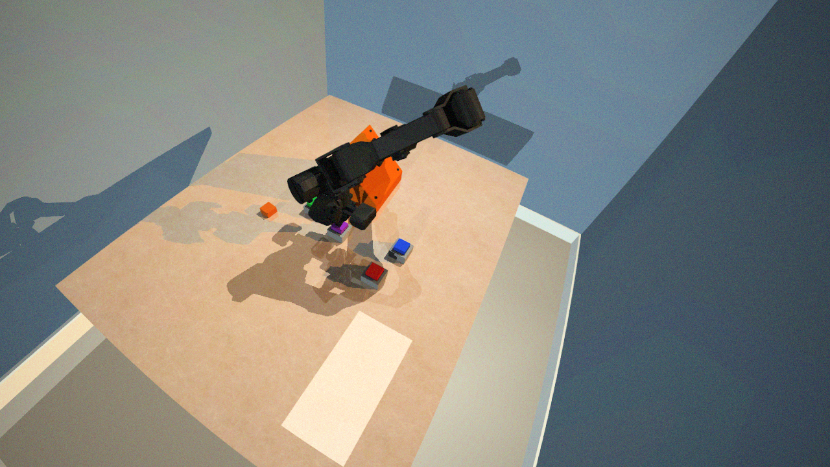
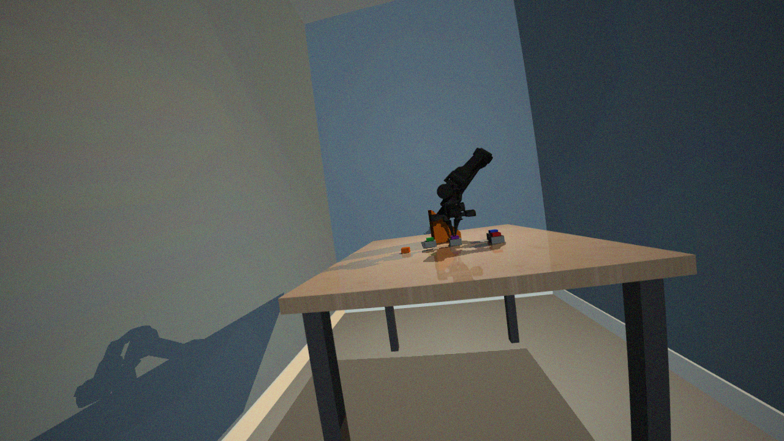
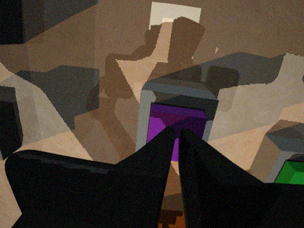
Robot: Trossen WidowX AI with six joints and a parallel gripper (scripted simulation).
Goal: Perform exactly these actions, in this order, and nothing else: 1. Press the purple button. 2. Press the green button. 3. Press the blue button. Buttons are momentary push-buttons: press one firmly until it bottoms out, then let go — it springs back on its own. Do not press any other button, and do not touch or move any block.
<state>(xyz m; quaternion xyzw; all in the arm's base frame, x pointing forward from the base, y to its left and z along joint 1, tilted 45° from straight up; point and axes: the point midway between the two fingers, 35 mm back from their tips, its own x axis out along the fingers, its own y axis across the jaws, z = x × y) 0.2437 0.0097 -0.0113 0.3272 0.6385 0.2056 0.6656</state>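
The purple button lies 1 cm below my gripper tip. Round my gripper tip: blue button: 17 cm to the left, 1 cm below, 1 cm behind; green button: 10 cm to the right, 5 cm behind, 1 cm below; red button: 14 cm to the left, 9 cm ahead, 1 cm below.
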